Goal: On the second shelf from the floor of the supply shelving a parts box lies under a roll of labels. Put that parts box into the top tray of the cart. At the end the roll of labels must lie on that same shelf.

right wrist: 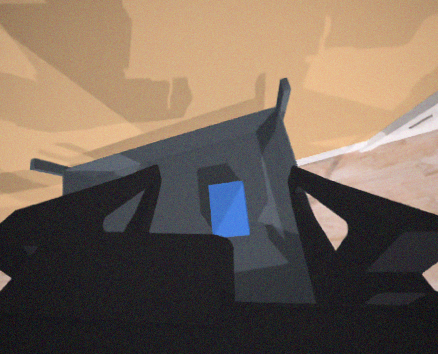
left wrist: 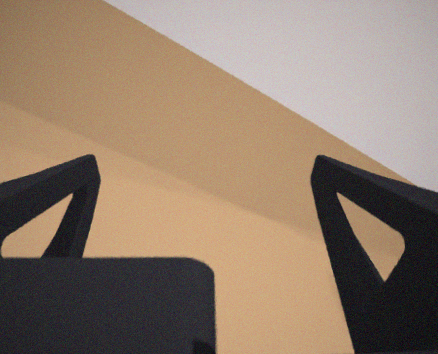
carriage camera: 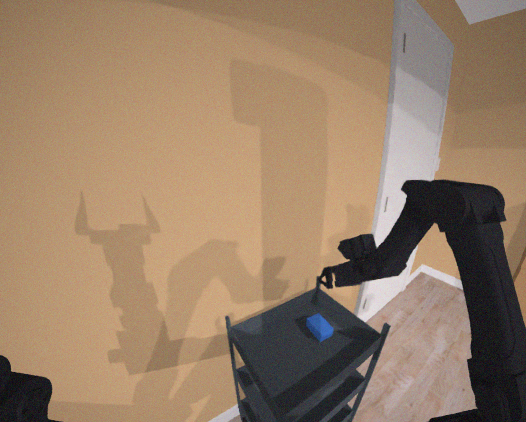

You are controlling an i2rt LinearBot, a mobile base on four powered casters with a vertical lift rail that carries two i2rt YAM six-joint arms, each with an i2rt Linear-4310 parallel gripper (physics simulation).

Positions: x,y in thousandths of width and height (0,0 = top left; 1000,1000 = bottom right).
Note:
In view: my left gripper (left wrist: 474,473), my right gripper (carriage camera: 626,662), a dark grey cart (right wrist: 615,747) and a white door (carriage camera: 801,139).
My right gripper is seen too in the right wrist view (right wrist: 513,490).

